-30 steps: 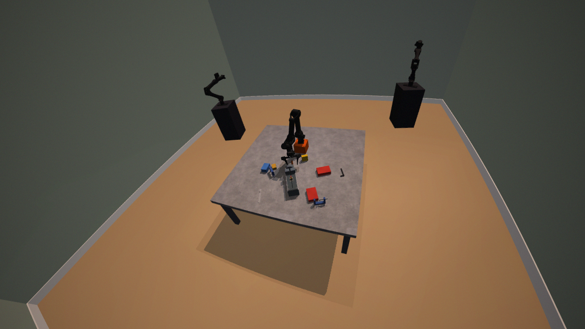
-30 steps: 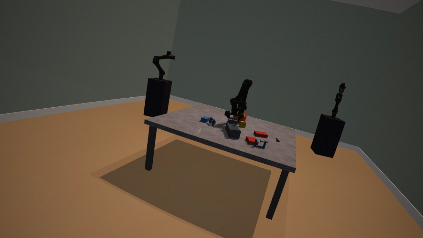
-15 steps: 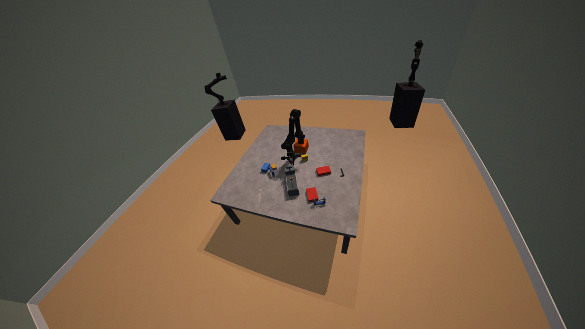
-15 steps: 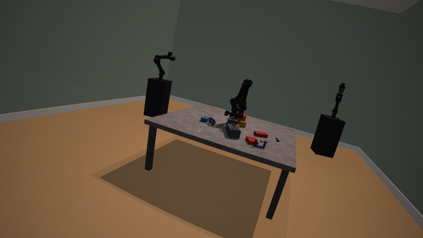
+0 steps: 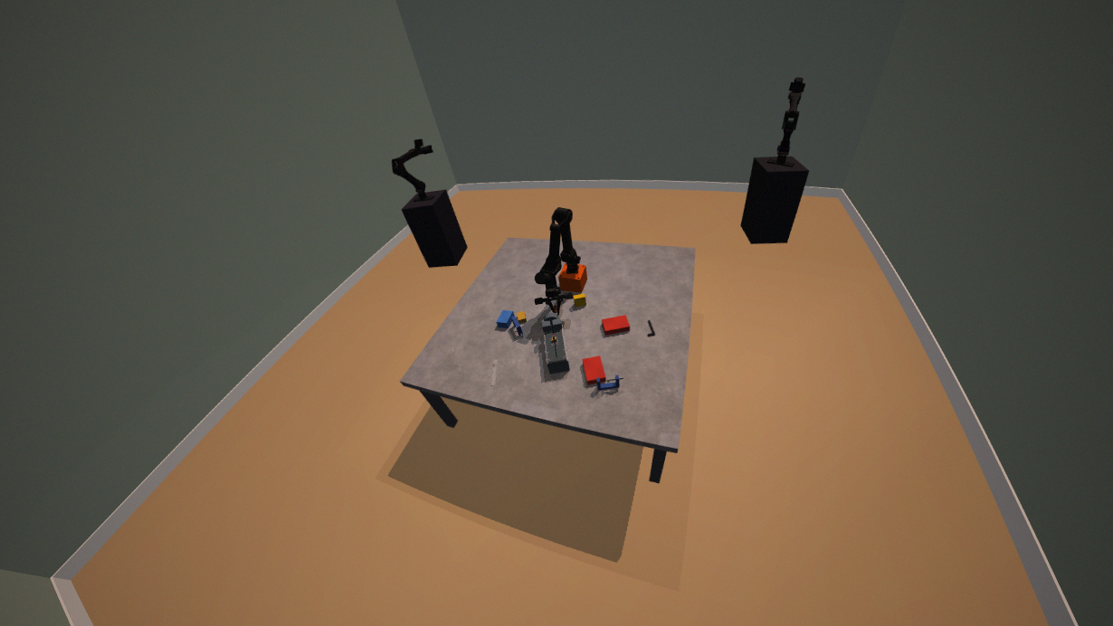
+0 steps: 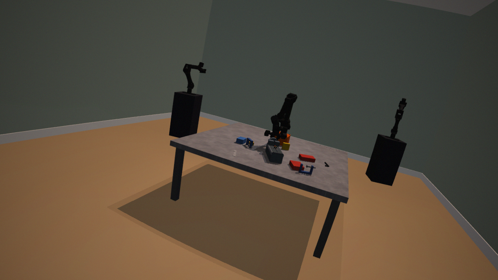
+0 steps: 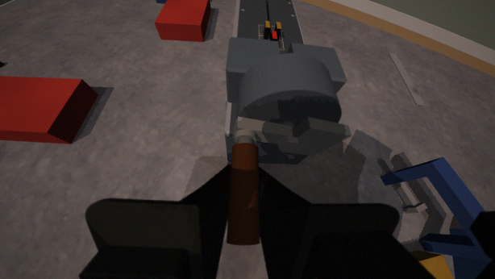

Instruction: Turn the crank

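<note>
Right now my gripper tip is 15 cm short of the red pointer and 1 cm below it. The rest, counted from my gripper tip: yellow cube 15 cm behind, 10 cm to the left, 4 cm below; then blue block 29 cm to the right, 5 cm below, 4 cm behind; then brown crank handle 2 cm behind, 2 cm above.
</note>
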